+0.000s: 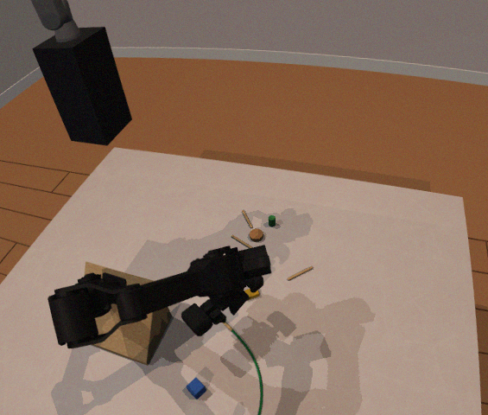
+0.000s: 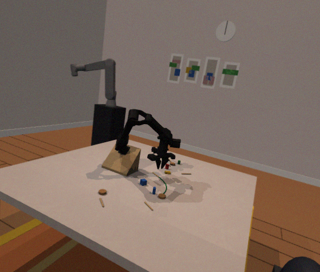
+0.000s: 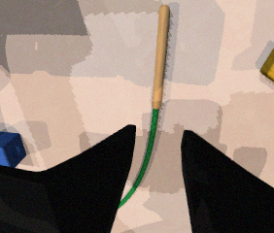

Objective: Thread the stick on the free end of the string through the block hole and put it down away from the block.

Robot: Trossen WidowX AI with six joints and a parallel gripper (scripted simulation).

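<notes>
Now: the thin wooden stick 20 mm behind my gripper tip, 10 mm to the left of it and 50 mm below it. From my gripper tip the other things lie so: yellow block (20 mm ahead, 110 mm to the left, 50 mm below); red block (20 mm behind, 180 mm to the left, 40 mm below); blue cube (20 mm behind, 170 mm to the right, 40 mm below).
</notes>
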